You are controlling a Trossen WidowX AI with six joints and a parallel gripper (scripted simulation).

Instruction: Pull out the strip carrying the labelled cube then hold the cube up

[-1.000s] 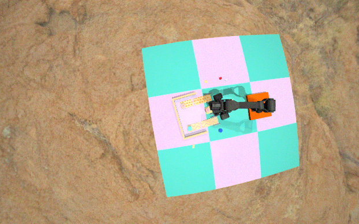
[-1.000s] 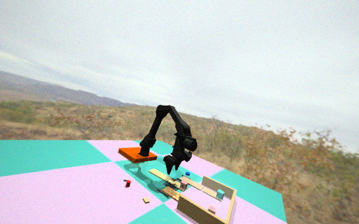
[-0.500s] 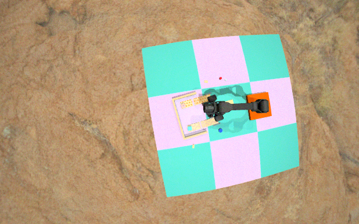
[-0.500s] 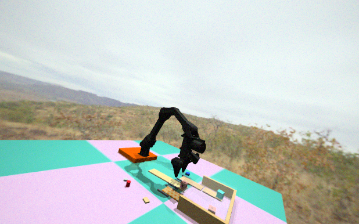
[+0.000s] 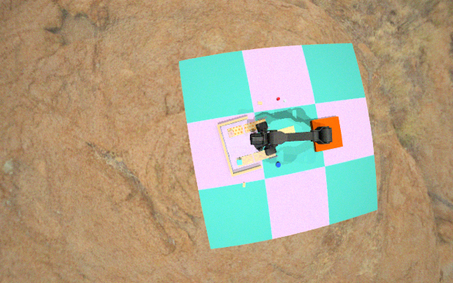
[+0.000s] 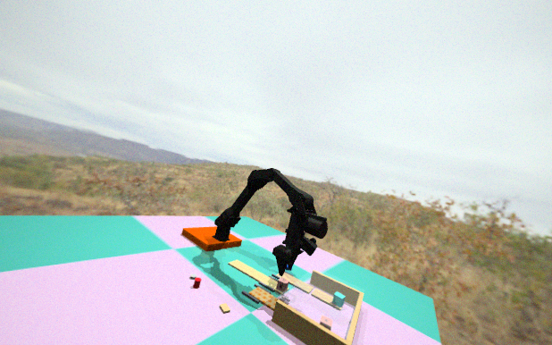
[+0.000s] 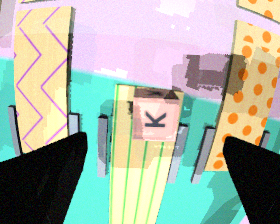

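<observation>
The striped strip lies 11 cm behind my gripper tip, 1 cm to the right of it and 6 cm below it. Also, from my gripper tip: red cylinder: 15 cm behind, 23 cm to the right, 5 cm below; then blue piece: 8 cm behind, 18 cm to the left, 6 cm below.
</observation>
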